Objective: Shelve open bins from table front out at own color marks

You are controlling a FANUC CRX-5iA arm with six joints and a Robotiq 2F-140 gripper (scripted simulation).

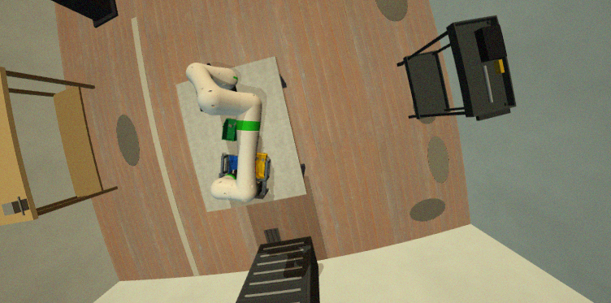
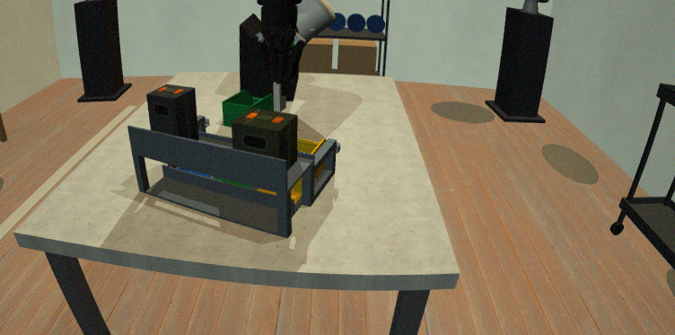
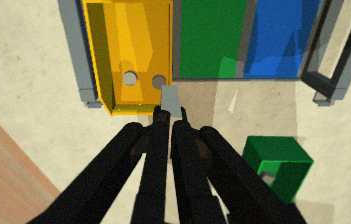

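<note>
My hand is 14 cm above the yellow bin, 4 cm to the right of it and 2 cm short of it. The rest, counted from my hand: green bin 32 cm behind, 15 cm below, 10 cm to the right.
</note>
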